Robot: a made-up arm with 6 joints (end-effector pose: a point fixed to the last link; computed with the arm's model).
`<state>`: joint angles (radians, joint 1 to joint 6).
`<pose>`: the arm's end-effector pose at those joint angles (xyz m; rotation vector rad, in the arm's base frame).
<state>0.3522 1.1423 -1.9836 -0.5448 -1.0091 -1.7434</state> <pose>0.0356 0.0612 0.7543 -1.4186 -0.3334 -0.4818</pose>
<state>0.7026 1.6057 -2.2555 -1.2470 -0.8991 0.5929</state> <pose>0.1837 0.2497 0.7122 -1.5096 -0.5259 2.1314</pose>
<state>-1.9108 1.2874 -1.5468 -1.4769 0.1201 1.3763</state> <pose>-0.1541 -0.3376 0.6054 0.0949 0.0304 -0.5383</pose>
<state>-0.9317 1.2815 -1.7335 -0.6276 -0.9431 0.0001</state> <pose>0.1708 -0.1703 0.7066 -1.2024 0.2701 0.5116</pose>
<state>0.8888 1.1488 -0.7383 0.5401 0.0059 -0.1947</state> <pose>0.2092 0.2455 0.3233 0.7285 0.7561 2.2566</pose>
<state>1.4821 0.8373 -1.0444 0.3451 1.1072 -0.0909</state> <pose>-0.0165 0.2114 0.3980 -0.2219 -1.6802 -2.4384</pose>
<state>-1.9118 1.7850 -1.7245 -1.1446 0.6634 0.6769</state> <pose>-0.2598 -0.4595 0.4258 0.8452 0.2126 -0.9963</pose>
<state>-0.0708 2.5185 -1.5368 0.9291 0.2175 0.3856</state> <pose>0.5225 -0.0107 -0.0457 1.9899 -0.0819 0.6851</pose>
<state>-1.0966 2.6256 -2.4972 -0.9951 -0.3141 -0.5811</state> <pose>0.3342 -0.6106 0.2755 -0.3767 1.4824 0.1168</pose>
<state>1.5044 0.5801 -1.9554 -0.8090 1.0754 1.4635</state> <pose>0.0908 -0.0940 0.6715 1.5943 -0.6605 2.3881</pose>
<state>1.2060 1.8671 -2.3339 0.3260 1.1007 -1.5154</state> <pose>0.1449 0.4854 0.4964 -1.7653 1.1287 2.3169</pose>
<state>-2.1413 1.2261 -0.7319 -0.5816 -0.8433 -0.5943</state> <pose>-0.1490 -0.3105 0.4152 0.1309 1.0756 -0.5712</pose>
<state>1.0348 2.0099 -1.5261 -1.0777 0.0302 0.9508</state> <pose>0.3117 0.4707 0.2570 0.1018 1.0885 2.3350</pose>
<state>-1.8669 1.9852 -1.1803 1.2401 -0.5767 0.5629</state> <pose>-0.1862 -0.4671 0.1686 0.0070 -1.7099 -0.7276</pose>
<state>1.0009 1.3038 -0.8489 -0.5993 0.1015 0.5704</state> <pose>0.2215 0.2893 0.3163 0.2580 1.0863 2.2616</pose>
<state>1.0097 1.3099 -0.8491 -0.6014 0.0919 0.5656</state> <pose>0.2191 0.2930 0.3153 0.2442 1.0908 2.2754</pose>
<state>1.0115 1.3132 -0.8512 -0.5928 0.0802 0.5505</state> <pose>0.2185 0.2950 0.3159 0.2326 1.0859 2.2875</pose>
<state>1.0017 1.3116 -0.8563 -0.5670 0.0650 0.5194</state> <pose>0.2208 0.2945 0.3194 0.2252 1.0646 2.2963</pose>
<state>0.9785 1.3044 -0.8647 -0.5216 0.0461 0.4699</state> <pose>0.2265 0.2907 0.3262 0.2215 1.0240 2.2998</pose>
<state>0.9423 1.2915 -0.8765 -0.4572 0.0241 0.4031</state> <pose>0.2353 0.2833 0.3364 0.2201 0.9638 2.2958</pose>
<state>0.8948 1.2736 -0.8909 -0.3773 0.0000 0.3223</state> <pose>0.2465 0.2720 0.3497 0.2188 0.8869 2.2817</pose>
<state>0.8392 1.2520 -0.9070 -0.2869 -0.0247 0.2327</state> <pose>0.2587 0.2571 0.3652 0.2159 0.7991 2.2561</pose>
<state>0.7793 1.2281 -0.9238 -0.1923 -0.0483 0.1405</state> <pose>0.2705 0.2393 0.3817 0.2109 0.7076 2.2196</pose>
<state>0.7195 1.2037 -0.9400 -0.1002 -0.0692 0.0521</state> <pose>0.2807 0.2200 0.3980 0.2042 0.6203 2.1753</pose>
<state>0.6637 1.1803 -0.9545 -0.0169 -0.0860 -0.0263</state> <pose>0.2886 0.2009 0.4128 0.1976 0.5434 2.1279</pose>
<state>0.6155 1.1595 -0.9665 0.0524 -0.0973 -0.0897</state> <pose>0.2939 0.1836 0.4251 0.1931 0.4817 2.0835</pose>
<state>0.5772 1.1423 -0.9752 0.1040 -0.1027 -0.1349</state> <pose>0.2971 0.1696 0.4342 0.1919 0.4372 2.0468</pose>
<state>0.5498 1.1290 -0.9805 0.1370 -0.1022 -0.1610</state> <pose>0.2986 0.1594 0.4401 0.1949 0.4093 2.0210</pose>
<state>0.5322 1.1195 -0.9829 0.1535 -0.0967 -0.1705</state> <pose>0.2991 0.1528 0.4431 0.2019 0.3958 2.0054</pose>
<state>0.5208 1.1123 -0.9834 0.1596 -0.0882 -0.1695</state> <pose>0.2991 0.1486 0.4443 0.2114 0.3909 1.9965</pose>
